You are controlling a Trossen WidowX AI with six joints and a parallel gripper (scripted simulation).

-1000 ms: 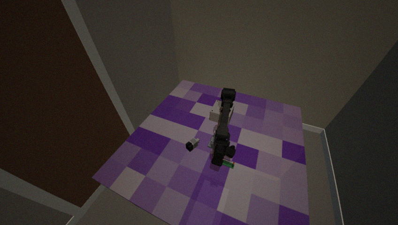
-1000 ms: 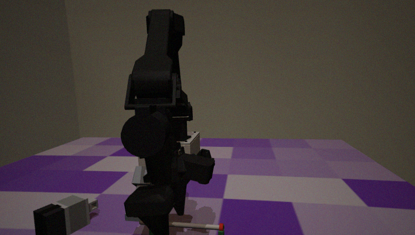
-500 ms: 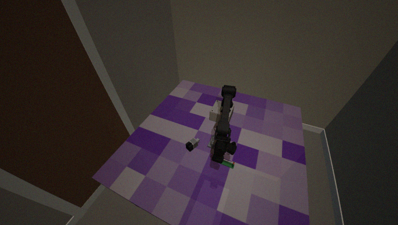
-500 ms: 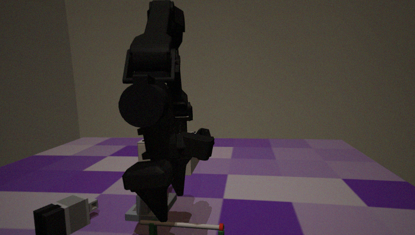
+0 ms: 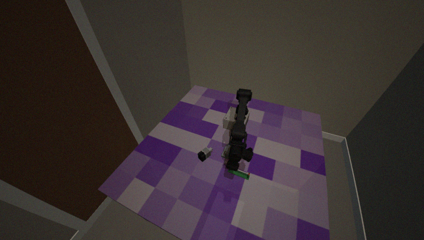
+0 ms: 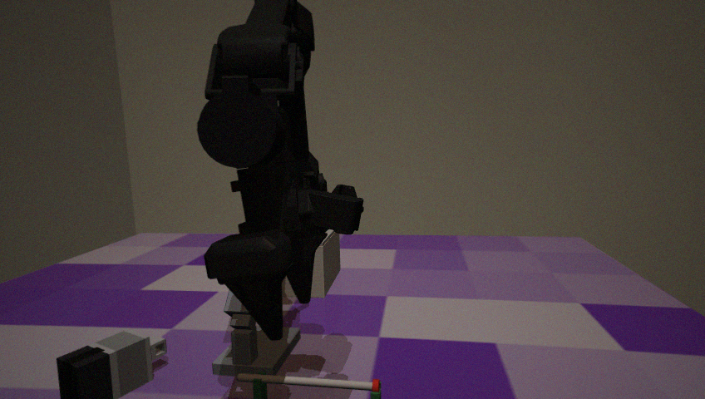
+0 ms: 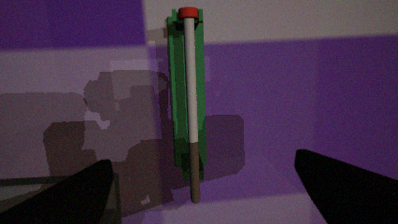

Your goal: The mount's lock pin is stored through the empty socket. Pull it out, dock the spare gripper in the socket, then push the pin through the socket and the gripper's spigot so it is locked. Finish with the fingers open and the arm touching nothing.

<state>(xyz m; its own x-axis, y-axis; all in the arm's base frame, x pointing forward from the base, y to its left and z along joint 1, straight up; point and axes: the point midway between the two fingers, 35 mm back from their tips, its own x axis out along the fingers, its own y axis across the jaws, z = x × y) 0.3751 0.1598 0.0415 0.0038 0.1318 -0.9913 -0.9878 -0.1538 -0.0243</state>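
The spare gripper lies 24 cm to the right of my gripper tip, 8 cm below it and 1 cm behind it. Round my gripper tip: grey mount 11 cm to the right, 10 cm behind, 6 cm below; green rack 9 cm below, 2 cm to the left, 1 cm behind.
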